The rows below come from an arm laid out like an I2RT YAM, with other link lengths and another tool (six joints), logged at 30 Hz.
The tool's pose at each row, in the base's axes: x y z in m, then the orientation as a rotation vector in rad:
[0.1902 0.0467 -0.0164 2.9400 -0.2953 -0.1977]
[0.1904 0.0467 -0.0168 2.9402 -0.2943 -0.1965]
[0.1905 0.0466 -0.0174 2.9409 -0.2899 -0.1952]
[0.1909 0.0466 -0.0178 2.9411 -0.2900 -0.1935]
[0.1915 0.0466 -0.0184 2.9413 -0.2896 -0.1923]
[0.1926 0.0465 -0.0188 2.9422 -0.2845 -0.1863]
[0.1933 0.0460 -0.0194 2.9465 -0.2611 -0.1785]
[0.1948 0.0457 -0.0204 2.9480 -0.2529 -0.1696]
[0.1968 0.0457 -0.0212 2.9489 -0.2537 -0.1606]
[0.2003 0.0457 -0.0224 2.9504 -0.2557 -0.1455]
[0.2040 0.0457 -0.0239 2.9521 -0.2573 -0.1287]
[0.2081 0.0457 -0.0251 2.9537 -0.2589 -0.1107]
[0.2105 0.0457 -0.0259 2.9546 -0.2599 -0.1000]
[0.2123 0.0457 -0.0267 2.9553 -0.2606 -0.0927]
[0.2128 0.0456 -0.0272 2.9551 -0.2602 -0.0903]
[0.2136 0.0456 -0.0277 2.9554 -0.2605 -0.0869]
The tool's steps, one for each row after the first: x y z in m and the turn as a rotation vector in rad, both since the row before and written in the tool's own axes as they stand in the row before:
[0.0002 -0.0001 0.0004 0.0001 0.0009 -0.0006]
[0.0002 0.0000 0.0006 0.0001 0.0011 -0.0029]
[0.0004 -0.0001 0.0003 0.0002 0.0011 0.0002]
[0.0007 -0.0002 0.0005 0.0001 0.0008 -0.0002]
[0.0011 -0.0002 0.0002 0.0002 0.0043 -0.0031]
[0.0008 0.0002 0.0006 0.0013 0.0066 -0.0155]
[0.0016 -0.0001 0.0008 0.0005 0.0065 -0.0050]
[0.0020 -0.0005 0.0005 0.0010 0.0059 0.0010]
[0.0035 -0.0008 0.0007 0.0019 0.0099 0.0021]
[0.0038 -0.0009 0.0011 0.0021 0.0111 0.0019]
[0.0041 -0.0009 0.0008 0.0021 0.0119 0.0020]
[0.0024 -0.0005 0.0006 0.0013 0.0070 0.0012]
[0.0018 -0.0004 0.0006 0.0010 0.0048 0.0008]
[0.0005 -0.0001 0.0005 -0.0002 0.0016 -0.0001]
[0.0008 -0.0002 0.0004 0.0004 0.0022 0.0004]

